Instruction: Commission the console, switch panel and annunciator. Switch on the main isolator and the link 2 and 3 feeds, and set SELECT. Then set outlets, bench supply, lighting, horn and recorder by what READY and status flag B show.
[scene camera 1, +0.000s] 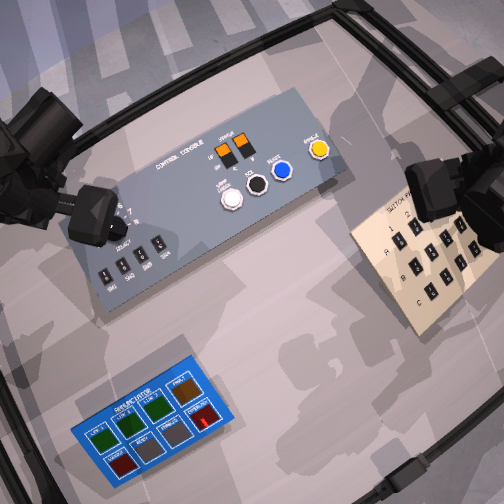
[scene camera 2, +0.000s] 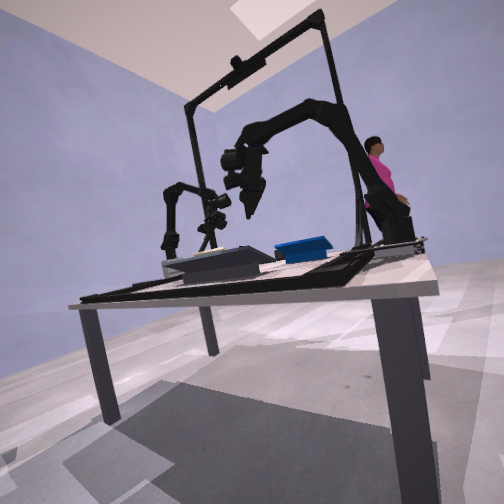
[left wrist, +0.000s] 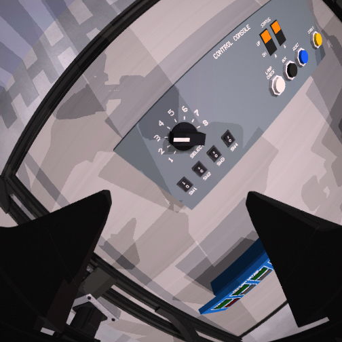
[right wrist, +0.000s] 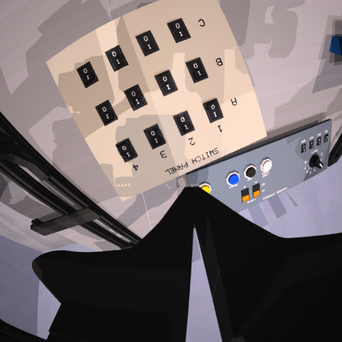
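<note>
The grey control console (scene camera 1: 195, 215) (left wrist: 220, 90) (right wrist: 290, 175) carries the SELECT knob (left wrist: 184, 136) (right wrist: 315, 161), its white mark toward 3. Status flags A (scene camera 1: 226, 155) and B (scene camera 1: 244, 145) both show orange at the UP end. On the blue annunciator (scene camera 1: 227, 412) (scene camera 2: 305, 247), the READY tile (scene camera 1: 147, 450) is grey; the lower right tile (scene camera 1: 204, 417) is red with a bright spot. The beige switch panel (scene camera 1: 375, 250) (right wrist: 65, 65) has three switch rows; rocker positions are unclear. My left gripper (left wrist: 179, 197) (scene camera 2: 248, 216) is open above the console's knob end. My right gripper (right wrist: 191, 193) is shut, empty, above the switch panel.
White, black, blue and yellow buttons (scene camera 1: 232, 199) (scene camera 1: 257, 185) (scene camera 1: 282, 170) (scene camera 1: 319, 149) line the console. Four small switches, SW1 to SW4, sit near the knob. A black frame (scene camera 1: 210, 67) borders the table. A person in pink (scene camera 2: 381, 172) stands behind the left arm's base.
</note>
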